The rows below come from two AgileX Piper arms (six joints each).
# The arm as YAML. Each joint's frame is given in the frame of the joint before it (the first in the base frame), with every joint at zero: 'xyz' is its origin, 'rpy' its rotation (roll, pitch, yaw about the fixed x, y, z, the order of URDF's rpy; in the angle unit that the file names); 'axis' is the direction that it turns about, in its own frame. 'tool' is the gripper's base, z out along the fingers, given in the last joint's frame.
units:
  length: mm
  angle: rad
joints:
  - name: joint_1
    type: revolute
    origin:
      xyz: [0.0, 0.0, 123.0]
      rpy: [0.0, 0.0, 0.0]
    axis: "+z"
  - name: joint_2
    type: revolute
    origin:
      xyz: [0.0, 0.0, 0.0]
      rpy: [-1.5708, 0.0, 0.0]
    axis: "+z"
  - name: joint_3
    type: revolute
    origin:
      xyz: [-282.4, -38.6, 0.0]
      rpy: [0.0, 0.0, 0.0]
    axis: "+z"
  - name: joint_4
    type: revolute
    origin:
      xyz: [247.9, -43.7, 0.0]
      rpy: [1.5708, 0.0, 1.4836]
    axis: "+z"
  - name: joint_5
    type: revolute
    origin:
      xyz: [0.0, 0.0, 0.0]
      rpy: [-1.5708, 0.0, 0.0]
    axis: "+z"
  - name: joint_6
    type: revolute
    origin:
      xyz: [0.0, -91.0, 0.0]
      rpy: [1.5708, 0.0, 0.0]
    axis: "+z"
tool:
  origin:
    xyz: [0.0, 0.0, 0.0]
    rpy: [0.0, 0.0, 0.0]
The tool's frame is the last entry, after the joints.
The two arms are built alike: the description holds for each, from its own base.
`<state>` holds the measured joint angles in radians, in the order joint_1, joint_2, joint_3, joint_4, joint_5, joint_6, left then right.
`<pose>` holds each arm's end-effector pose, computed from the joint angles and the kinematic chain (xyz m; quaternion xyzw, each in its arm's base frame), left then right.
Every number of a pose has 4 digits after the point. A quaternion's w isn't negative.
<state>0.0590 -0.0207 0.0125 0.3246 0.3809 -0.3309 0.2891 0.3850 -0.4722 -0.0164 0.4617 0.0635</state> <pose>0.0508 0.0138 0.1776 -0.0705 0.7913 0.0566 0.6047 0.0799 0.0231 0.3042 -0.0938 0.7955 0.0978 0.5906</pose>
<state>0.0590 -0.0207 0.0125 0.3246 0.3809 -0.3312 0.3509 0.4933 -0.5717 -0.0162 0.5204 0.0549</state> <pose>0.0508 0.0138 0.1776 -0.0707 0.7913 0.0565 0.6047 0.0928 0.0332 0.3221 -0.1245 0.8113 0.1079 0.5610</pose>
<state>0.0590 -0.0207 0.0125 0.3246 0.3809 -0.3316 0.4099 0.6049 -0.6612 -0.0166 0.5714 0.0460</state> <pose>0.0508 0.0138 0.1776 -0.0708 0.7913 0.0563 0.6047 0.1081 0.0461 0.3352 -0.1556 0.8266 0.1149 0.5285</pose>
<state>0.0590 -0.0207 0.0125 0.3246 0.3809 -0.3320 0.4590 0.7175 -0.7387 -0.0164 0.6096 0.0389</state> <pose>0.0508 0.0138 0.1776 -0.0710 0.7913 0.0562 0.6047 0.1253 0.0610 0.3430 -0.1827 0.8407 0.1183 0.4958</pose>
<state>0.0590 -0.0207 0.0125 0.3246 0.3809 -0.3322 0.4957 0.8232 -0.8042 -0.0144 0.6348 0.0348</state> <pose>0.0508 0.0138 0.1776 -0.0711 0.7913 0.0562 0.6047 0.1427 0.0763 0.3465 -0.2032 0.8527 0.1199 0.4661</pose>
